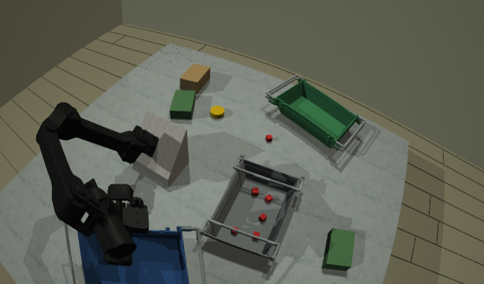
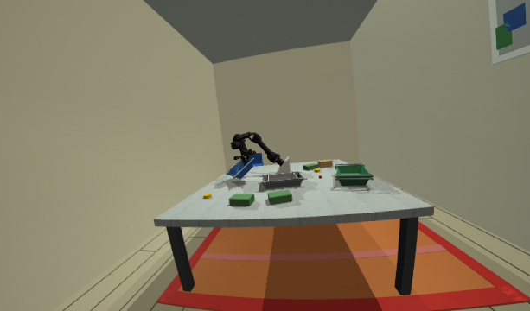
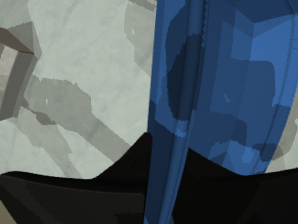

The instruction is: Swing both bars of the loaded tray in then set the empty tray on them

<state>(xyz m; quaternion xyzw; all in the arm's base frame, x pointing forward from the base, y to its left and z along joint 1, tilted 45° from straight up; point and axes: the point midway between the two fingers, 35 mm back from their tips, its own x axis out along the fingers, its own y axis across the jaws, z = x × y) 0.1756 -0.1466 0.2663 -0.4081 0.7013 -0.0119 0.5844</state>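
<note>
Right now the blue tray is 70 mm to the right of my gripper tip, 50 mm ahead of it and 10 mm below it. Also, from my gripper tip: tan block (700 mm to the left, 290 mm behind, 100 mm below); then red bit (210 mm to the left, 180 mm ahead, 120 mm below); then red block (580 mm to the left, 120 mm below, 100 mm ahead).
</note>
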